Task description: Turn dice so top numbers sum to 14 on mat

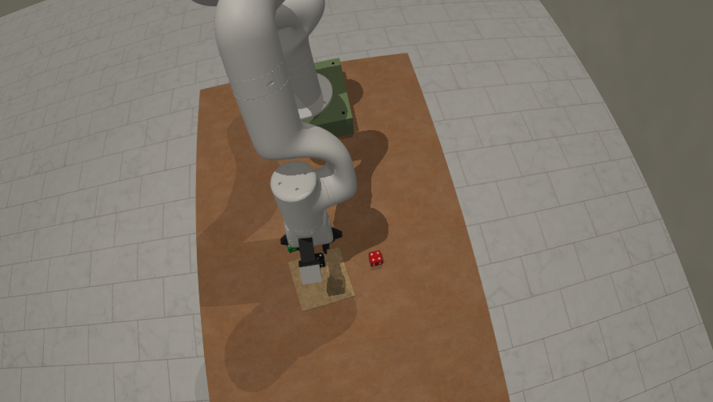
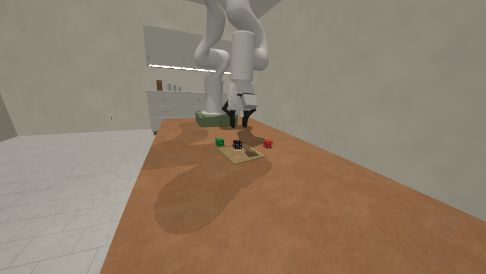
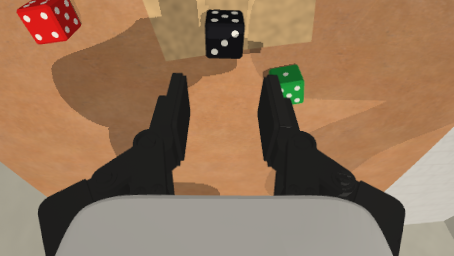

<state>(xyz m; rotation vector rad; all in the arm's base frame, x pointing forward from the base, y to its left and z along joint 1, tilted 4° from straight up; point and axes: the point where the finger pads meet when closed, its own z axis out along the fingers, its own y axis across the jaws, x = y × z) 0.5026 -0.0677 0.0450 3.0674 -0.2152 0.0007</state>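
Now: the green die 6 cm behind my hand, 6 cm to the right of it and 10 cm below it. Round my hand: black die: 10 cm below; then tan square mat: 4 cm ahead, 1 cm to the right, 11 cm below; then red die: 3 cm ahead, 14 cm to the left, 10 cm below.
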